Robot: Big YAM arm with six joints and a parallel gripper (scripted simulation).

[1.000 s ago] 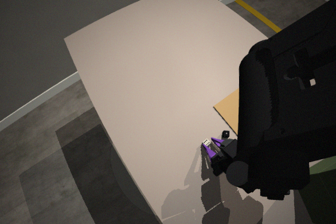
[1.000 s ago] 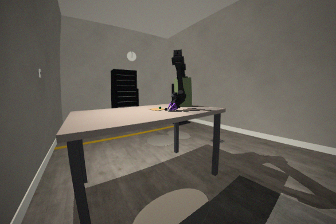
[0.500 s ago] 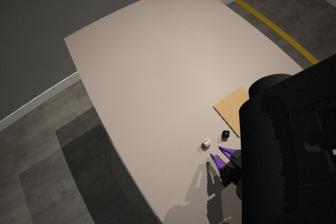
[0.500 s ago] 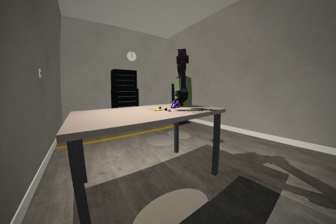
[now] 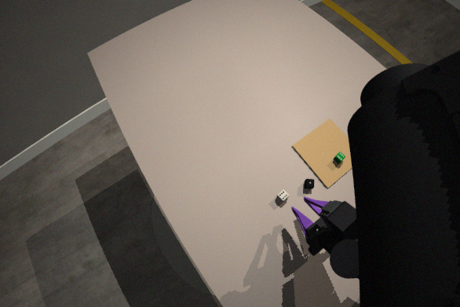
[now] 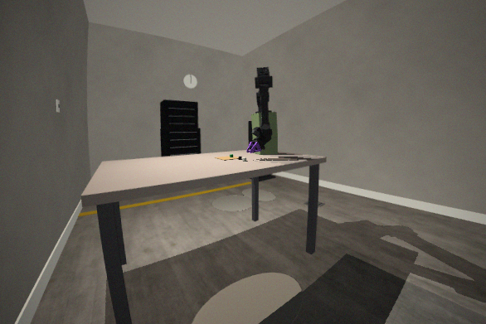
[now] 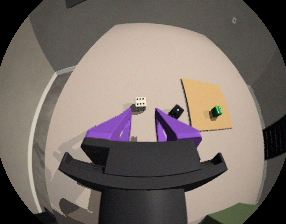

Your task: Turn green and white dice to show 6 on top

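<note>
Right now my hand is 50 mm short of the white die and 50 mm above it. Also, from my hand: black die: 30 mm ahead, 60 mm to the right, 50 mm below; tan mat: 60 mm ahead, 170 mm to the right, 60 mm below; green die: 30 mm ahead, 170 mm to the right, 40 mm below.
</note>
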